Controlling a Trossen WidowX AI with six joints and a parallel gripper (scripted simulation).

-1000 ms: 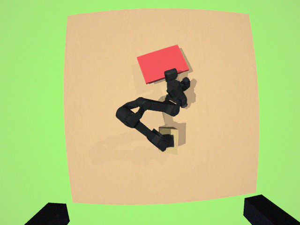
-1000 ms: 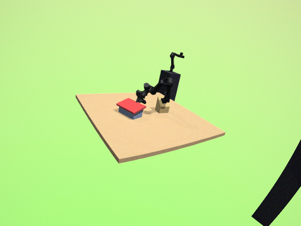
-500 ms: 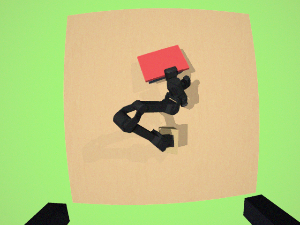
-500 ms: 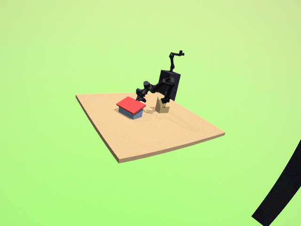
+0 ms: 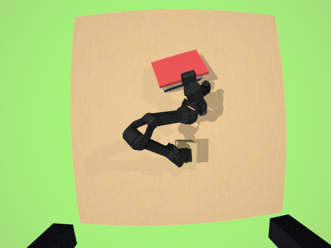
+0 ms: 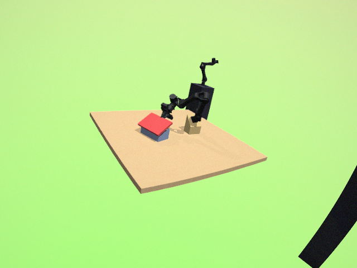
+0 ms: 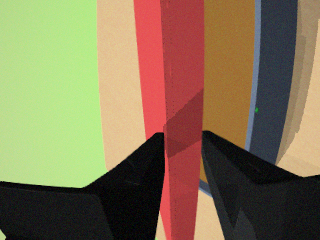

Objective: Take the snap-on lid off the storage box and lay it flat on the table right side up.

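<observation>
Right now the lid is 70 mm ahead of my gripper tip, 40 mm below it and 20 mm to the left of it. From my gripper tip the other things lie so: storage box: 110 mm below, 50 mm ahead, 10 mm to the left.
</observation>
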